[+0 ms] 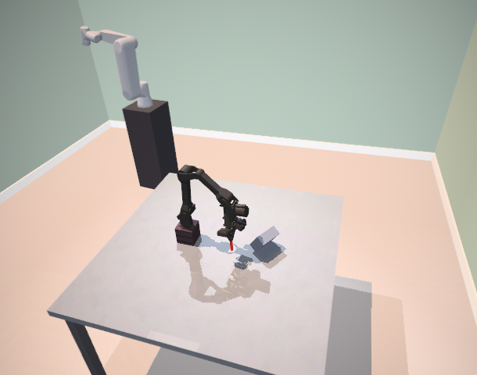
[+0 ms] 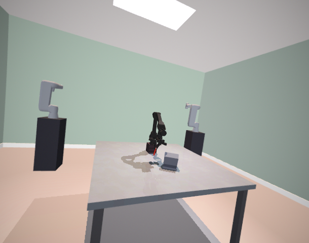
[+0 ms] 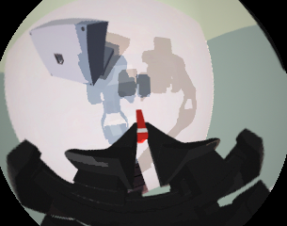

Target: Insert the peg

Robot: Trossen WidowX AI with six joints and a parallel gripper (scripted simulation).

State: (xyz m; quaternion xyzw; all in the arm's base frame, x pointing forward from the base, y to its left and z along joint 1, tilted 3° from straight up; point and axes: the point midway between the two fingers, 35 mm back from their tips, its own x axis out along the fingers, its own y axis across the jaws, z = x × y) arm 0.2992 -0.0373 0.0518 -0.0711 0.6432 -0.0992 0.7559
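My gripper tip is now 150 mm short of the sloped grey panel, 120 mm to the right of it and 40 mm above it. Also, from my gripper tip: red peg: right at my gripper tip.
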